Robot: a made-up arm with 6 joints. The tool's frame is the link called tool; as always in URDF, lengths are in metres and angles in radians. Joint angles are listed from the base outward. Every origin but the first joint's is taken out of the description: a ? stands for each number. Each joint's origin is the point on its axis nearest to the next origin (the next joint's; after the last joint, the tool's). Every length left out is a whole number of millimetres.
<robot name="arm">
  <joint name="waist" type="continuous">
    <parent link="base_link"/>
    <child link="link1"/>
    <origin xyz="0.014 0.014 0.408" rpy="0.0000 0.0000 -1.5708"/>
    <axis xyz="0 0 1"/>
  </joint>
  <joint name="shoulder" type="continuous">
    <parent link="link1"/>
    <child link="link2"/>
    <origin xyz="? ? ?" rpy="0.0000 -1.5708 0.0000"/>
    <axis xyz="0 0 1"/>
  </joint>
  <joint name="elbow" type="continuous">
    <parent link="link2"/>
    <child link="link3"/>
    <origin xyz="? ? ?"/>
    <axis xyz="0 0 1"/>
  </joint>
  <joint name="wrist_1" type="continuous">
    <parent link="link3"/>
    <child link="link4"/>
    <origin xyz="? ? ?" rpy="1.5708 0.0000 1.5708"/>
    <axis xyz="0 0 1"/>
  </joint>
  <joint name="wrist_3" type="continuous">
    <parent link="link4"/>
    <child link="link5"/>
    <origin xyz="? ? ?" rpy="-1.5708 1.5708 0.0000"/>
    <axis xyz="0 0 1"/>
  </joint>
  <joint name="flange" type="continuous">
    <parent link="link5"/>
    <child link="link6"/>
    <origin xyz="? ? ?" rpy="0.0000 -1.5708 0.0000"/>
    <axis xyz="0 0 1"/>
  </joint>
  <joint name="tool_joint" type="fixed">
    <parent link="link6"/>
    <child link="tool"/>
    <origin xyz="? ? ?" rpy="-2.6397 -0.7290 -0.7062"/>
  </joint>
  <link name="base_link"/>
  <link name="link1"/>
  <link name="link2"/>
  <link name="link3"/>
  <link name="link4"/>
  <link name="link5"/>
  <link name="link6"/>
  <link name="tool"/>
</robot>
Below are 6 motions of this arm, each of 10 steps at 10 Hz.
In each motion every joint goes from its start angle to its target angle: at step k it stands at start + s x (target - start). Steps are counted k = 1, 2, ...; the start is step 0. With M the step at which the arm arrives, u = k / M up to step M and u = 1 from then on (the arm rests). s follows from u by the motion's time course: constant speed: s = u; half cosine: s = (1 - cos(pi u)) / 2; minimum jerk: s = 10 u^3 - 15 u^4 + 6 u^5.
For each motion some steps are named. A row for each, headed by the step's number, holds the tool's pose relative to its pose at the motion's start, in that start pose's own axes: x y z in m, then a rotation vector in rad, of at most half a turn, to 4 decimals.
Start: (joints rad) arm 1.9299 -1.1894 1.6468 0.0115 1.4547 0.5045
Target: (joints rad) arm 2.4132 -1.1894 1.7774 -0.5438 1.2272 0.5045
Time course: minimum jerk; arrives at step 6
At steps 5, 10:
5: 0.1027 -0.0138 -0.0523 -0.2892 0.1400 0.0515
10: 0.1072 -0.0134 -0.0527 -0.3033 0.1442 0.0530

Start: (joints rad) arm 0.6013 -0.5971 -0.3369 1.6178 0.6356 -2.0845
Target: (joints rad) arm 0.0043 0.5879 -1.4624 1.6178 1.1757 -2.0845
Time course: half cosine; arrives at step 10
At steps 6, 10:
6: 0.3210 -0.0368 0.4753 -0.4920 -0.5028 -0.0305
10: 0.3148 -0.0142 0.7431 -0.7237 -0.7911 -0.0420

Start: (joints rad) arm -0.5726 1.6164 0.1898 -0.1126 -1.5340 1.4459
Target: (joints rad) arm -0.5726 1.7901 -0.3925 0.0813 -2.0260 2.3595
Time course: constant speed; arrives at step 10
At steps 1, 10:
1: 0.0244 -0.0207 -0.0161 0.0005 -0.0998 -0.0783
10: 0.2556 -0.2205 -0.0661 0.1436 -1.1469 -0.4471

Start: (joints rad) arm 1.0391 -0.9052 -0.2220 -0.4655 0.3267 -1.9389
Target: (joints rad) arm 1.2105 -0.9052 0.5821 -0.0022 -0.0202 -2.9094
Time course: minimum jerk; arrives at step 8
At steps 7, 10:
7: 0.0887 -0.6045 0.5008 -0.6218 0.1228 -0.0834
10: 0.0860 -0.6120 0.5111 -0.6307 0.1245 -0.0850

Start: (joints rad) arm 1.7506 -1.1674 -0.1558 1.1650 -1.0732 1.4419
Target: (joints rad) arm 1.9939 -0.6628 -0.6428 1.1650 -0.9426 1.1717
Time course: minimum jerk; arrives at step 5
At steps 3, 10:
3: -0.0205 -0.2923 0.0059 -0.2163 0.0768 0.0839
10: -0.0309 -0.4197 0.0399 -0.3145 0.1178 0.1180

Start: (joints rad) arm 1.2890 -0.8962 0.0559 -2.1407 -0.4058 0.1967
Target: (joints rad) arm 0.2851 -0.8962 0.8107 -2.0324 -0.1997 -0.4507
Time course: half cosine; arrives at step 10
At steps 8, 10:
8: -0.0604 -0.8169 0.5432 -1.3322 0.1649 0.2882
10: -0.0556 -0.8259 0.6335 -1.4769 0.1883 0.3366

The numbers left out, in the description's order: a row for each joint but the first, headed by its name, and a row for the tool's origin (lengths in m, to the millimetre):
shoulder: -0.021 0.023 0.000
elbow: 0.474 -0.025 0.000
wrist_1: 0.984 -0.015 0.000
wrist_3: -0.028 0.050 0.000
flange: -0.091 -0.014 0.000
tool: -0.007 0.008 0.000

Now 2 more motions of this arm.
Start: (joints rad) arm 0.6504 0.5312 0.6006 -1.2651 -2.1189 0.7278
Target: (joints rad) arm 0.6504 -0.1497 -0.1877 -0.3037 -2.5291 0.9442
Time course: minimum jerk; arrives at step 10
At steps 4, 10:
4: -0.2183 -0.3350 -0.3938 -0.5478 0.0411 0.1065
10: -0.1920 -1.4412 -0.7291 -1.8038 -0.3080 0.1613

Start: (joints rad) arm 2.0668 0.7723 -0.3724 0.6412 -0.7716 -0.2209
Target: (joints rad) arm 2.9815 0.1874 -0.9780 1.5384 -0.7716 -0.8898
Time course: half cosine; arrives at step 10
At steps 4, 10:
4: 0.0558 -0.5049 0.0395 0.3285 0.1163 -0.4168
10: -0.4768 -1.0384 -0.3903 1.0414 0.2942 -1.1054

